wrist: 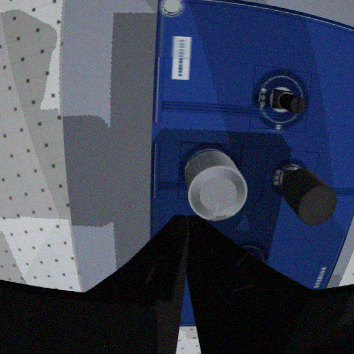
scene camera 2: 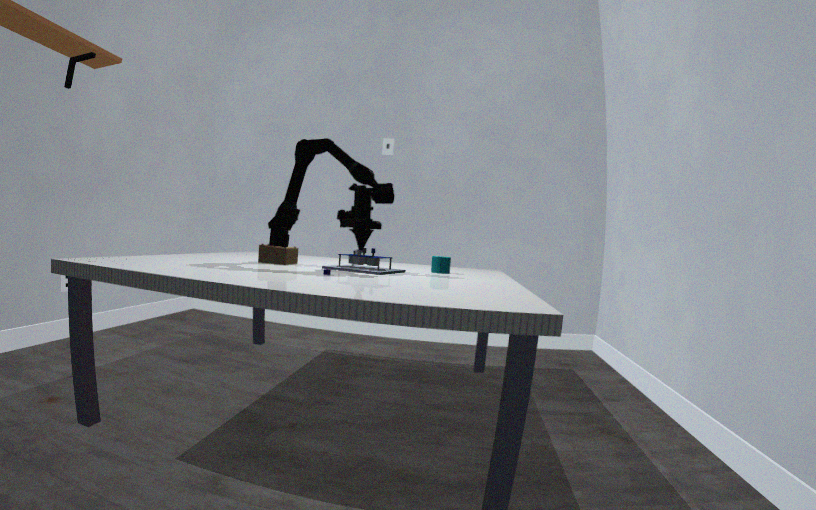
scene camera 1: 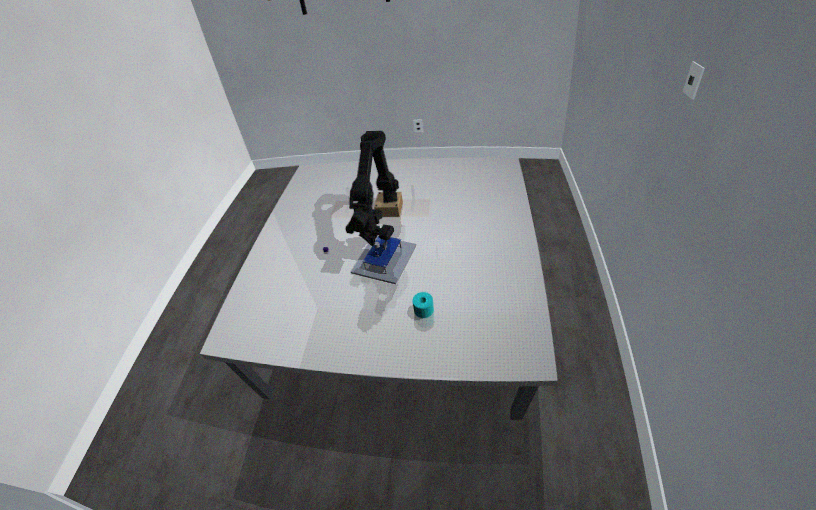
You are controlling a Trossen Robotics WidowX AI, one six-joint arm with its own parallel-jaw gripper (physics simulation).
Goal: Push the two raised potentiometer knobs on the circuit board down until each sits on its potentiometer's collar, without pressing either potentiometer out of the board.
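Pixels of known places: gripper, fingertip midpoint: (wrist: 185, 226) (scene camera 2: 360, 250) (scene camera 1: 373, 245); arm's base at its link origin: (scene camera 2: 277, 246) (scene camera 1: 390, 197).
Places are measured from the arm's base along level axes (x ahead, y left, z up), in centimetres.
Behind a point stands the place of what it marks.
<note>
The blue circuit board (scene camera 1: 380, 259) @(y -5.5, x 37.7, z -1.1 cm) (wrist: 200, 110) @(y -6.0, x 28.0, z -1.2 cm) stands on thin legs above a grey plate (scene camera 1: 404, 258) @(y 3.6, x 34.8, z -5.3 cm) (scene camera 2: 391, 271) @(y -10.5, x 41.8, z -5.5 cm) (wrist: 132, 100) @(y -8.8, x 26.9, z -5.3 cm). In the wrist view a light grey knob (wrist: 217, 190) @(y -6.6, x 30.3, z 0.9 cm) stands left of a dark grey knob (wrist: 312, 200) @(y -3.7, x 31.8, z 1.5 cm); both rise from the board. A thin dark shaft (wrist: 296, 103) @(y -2.9, x 28.7, z 0.4 cm) stands farther up in that view. Another round part (wrist: 254, 249) @(y -6.0, x 34.9, z -1.2 cm) is mostly hidden behind the fingers. My gripper (scene camera 2: 361, 248) @(y -8.1, x 31.2, z 0.7 cm) (wrist: 185, 226) @(y -8.1, x 31.2, z 0.7 cm) is shut and empty, pointing down low over the board. Its tips appear at the light knob's near edge; whether they touch it cannot be told.
A teal cylinder (scene camera 1: 423, 305) @(y 8.8, x 63.0, z -0.1 cm) (scene camera 2: 441, 264) @(y 5.2, x 60.3, z -2.9 cm) stands on the table (scene camera 1: 481, 270) @(y 32.8, x 45.8, z -6.1 cm) (scene camera 2: 421, 294) @(y -59.9, x 47.4, z -6.1 cm) beyond the plate. A small purple piece (scene camera 1: 325, 248) @(y -30.1, x 23.3, z -4.6 cm) (scene camera 2: 326, 271) @(y -31.2, x 23.2, z -5.2 cm) lies on the table beside the board. The arm's wooden base block (scene camera 1: 388, 206) @(y -1.1, x 5.8, z -0.4 cm) (scene camera 2: 278, 254) @(y -7.2, x 2.3, z -2.7 cm) stands behind the board.
</note>
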